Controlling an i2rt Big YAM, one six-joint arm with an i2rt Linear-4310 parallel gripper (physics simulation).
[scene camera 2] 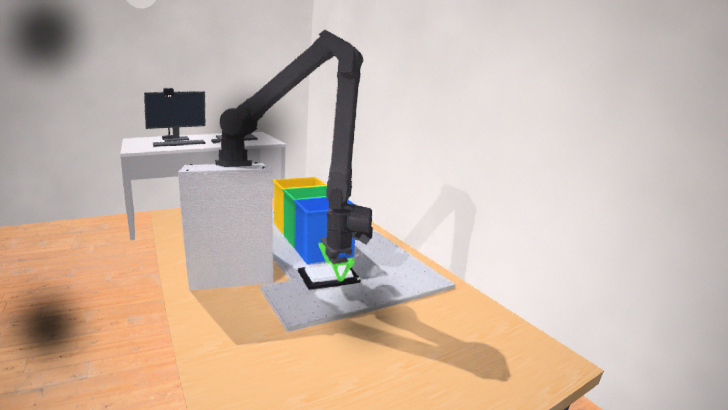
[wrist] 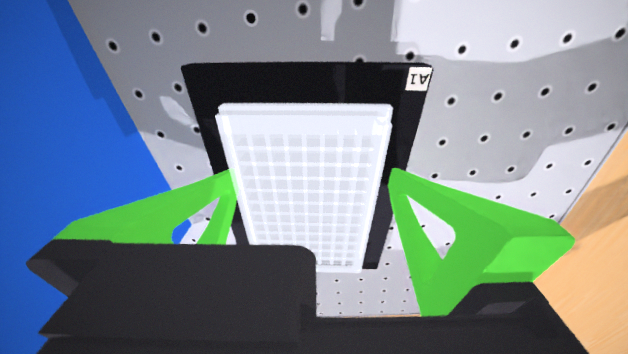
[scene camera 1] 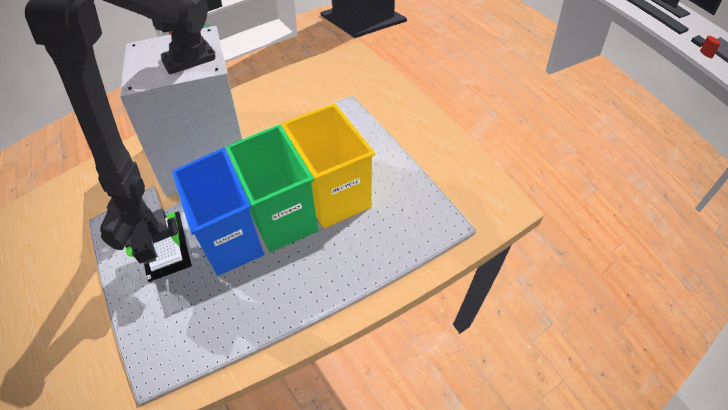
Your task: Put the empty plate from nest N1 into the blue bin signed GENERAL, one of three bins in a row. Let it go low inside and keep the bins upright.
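Frame: origin at the arm's base, x ahead, y left, z up, level; metres.
Where they show: gripper, fingertip midpoint: (scene camera 2: 335, 273) (wrist: 313, 176) (scene camera 1: 162, 251); arm's base at its link origin: (scene camera 2: 233, 165) (scene camera 1: 187, 58).
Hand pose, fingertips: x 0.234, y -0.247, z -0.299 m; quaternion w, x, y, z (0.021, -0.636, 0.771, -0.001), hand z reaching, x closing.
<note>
Things, the pixels of their top centre, and the offset from my fingertips. Level surfaces: height alone.
- white gridded plate at its top centre: (wrist: 306, 214) (scene camera 1: 160, 241) (scene camera 2: 328, 269) dy +0.008, dx -0.018, dz +0.013 m
- black nest at its top centre: (wrist: 307, 202) (scene camera 1: 162, 243) (scene camera 2: 328, 272) dy +0.008, dx -0.018, dz +0.001 m
- blue GENERAL bin at its top centre: (scene camera 1: 208, 187) (scene camera 2: 325, 203) dy +0.165, dx +0.052, dz +0.166 m
- green RETURNS bin at its top centre: (scene camera 1: 266, 161) (scene camera 2: 311, 192) dy +0.297, dx +0.066, dz +0.166 m
- yellow RECYCLE bin at its top centre: (scene camera 1: 325, 137) (scene camera 2: 299, 182) dy +0.429, dx +0.080, dz +0.166 m
- perforated board at its surface level: dz -0.013 m
The white gridded plate (scene camera 1: 166, 254) (scene camera 2: 319, 274) (wrist: 305, 190) sits in the black nest (scene camera 1: 184, 258) (scene camera 2: 326, 284) (wrist: 300, 82), which has an A1 label at a corner. My gripper (scene camera 1: 154, 245) (scene camera 2: 334, 269) (wrist: 313, 176) points down and is open, with one green fingertip at each long side of the plate. In the wrist view the left tip overlaps the plate's edge; the right tip lies close beside the other edge. Contact and exact height cannot be told. The blue GENERAL bin (scene camera 1: 229, 252) (scene camera 2: 309, 231) (wrist: 35, 150) stands upright beside the nest.
The green RETURNS bin (scene camera 1: 286, 224) (scene camera 2: 289, 219) and yellow RECYCLE bin (scene camera 1: 346, 198) (scene camera 2: 278, 208) stand upright in a row beyond the blue bin. All are on the perforated board (scene camera 1: 305, 285) (scene camera 2: 417, 280) (wrist: 480, 120). The grey pedestal (scene camera 1: 183, 127) (scene camera 2: 226, 229) carries the arm.
</note>
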